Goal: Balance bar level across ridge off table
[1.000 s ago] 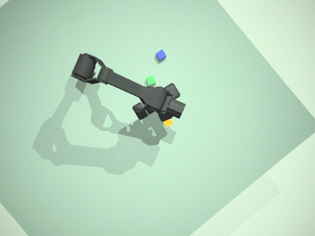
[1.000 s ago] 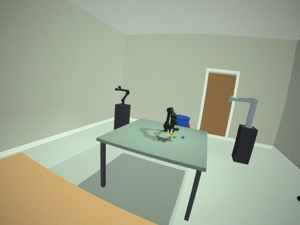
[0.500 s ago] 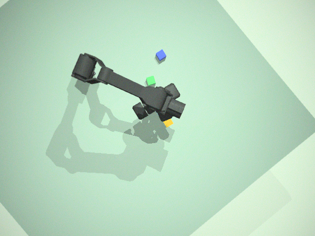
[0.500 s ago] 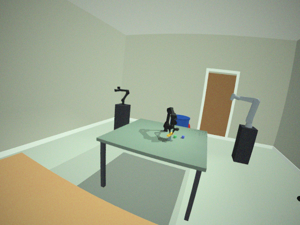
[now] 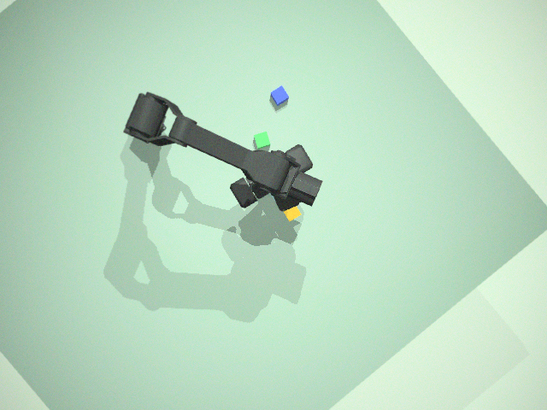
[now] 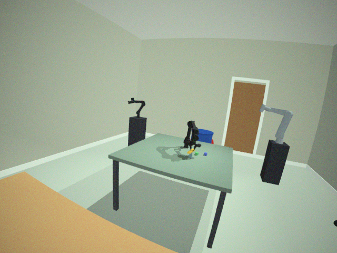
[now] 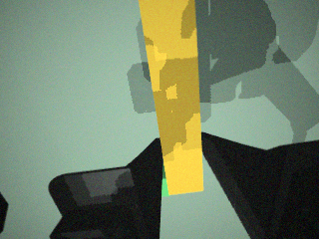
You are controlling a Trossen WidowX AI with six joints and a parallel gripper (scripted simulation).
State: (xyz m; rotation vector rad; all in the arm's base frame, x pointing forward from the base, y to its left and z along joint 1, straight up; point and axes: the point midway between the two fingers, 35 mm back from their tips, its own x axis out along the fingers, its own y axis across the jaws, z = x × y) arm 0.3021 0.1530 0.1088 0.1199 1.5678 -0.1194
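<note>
My gripper tip is 30 mm short of the yellow bar. From my gripper tip the other things lie so: green cube (90 mm behind, 40 mm to the left, 60 mm below); blue cube (150 mm behind, 150 mm to the left, 60 mm below).
</note>
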